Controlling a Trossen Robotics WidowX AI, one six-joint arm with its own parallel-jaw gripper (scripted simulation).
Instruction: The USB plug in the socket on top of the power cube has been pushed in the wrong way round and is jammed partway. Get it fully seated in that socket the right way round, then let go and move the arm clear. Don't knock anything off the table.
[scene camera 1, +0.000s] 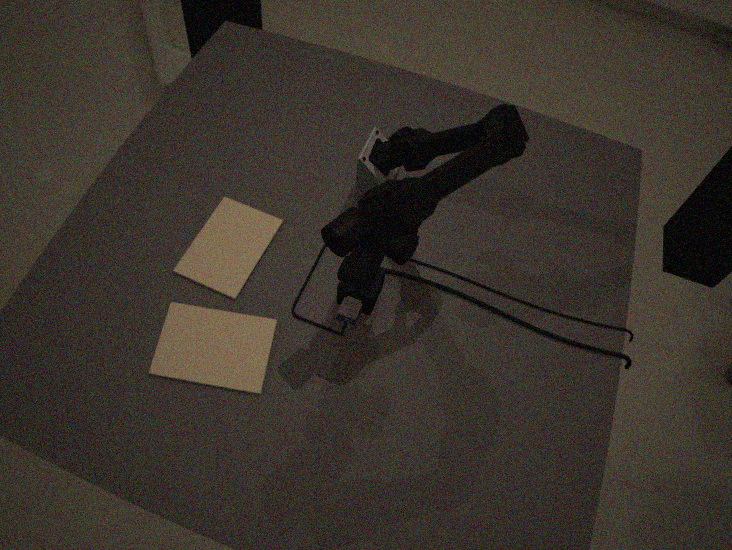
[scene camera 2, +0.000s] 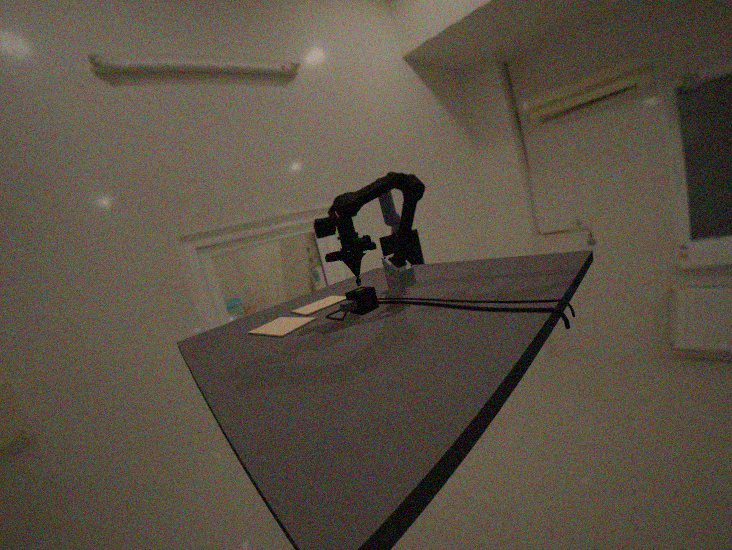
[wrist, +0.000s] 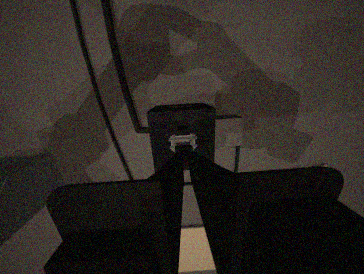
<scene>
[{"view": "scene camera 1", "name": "my gripper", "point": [368, 264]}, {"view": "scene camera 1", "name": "black power cube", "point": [369, 297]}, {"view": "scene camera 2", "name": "my gripper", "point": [357, 275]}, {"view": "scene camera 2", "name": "black power cube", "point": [366, 299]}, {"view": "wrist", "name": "my gripper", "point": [185, 157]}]
</scene>
